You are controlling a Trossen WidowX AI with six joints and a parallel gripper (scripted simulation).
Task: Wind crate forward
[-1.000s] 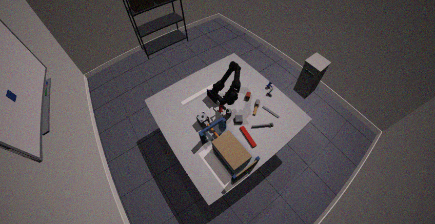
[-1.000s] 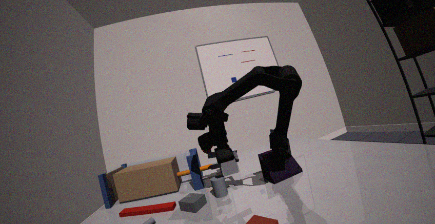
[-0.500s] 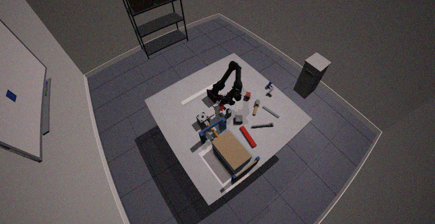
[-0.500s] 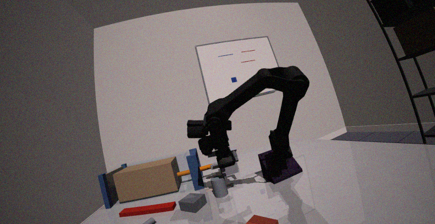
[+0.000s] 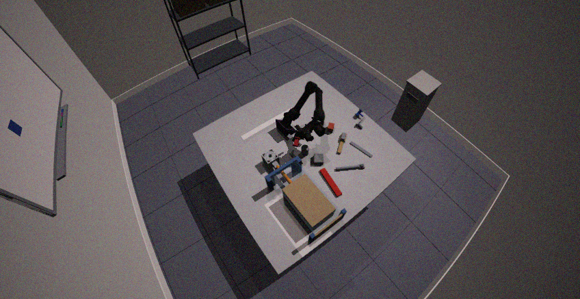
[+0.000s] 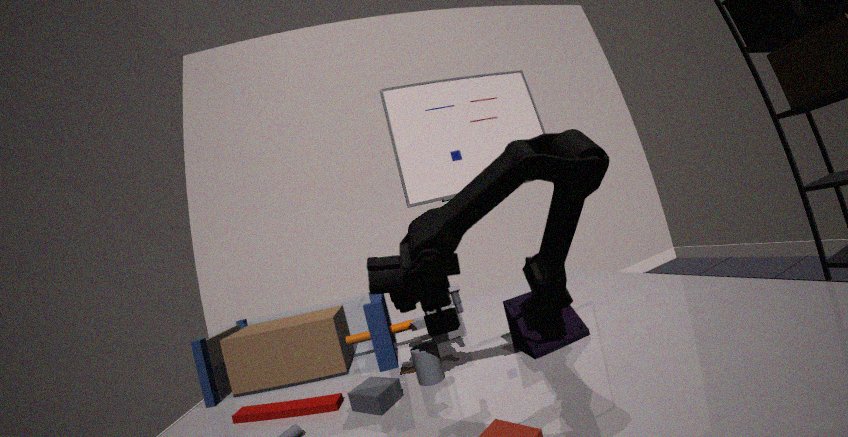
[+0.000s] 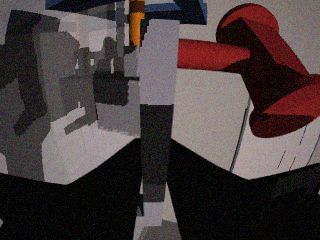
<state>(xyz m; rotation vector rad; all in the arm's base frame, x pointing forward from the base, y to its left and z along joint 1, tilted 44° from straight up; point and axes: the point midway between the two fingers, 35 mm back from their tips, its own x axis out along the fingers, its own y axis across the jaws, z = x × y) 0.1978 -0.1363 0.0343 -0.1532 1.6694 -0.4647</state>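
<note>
My gripper tip is now 100 mm short of the blue frame, 190 mm to the left of it and 50 mm above it. The rest, counted from my gripper tip: grey block: 170 mm ahead, 80 mm to the left, 140 mm below; then grey winch: 80 mm behind, 170 mm to the right, 120 mm below; then winch handle with red knob: 20 mm ahead, 10 mm to the left, 10 mm above.
</note>
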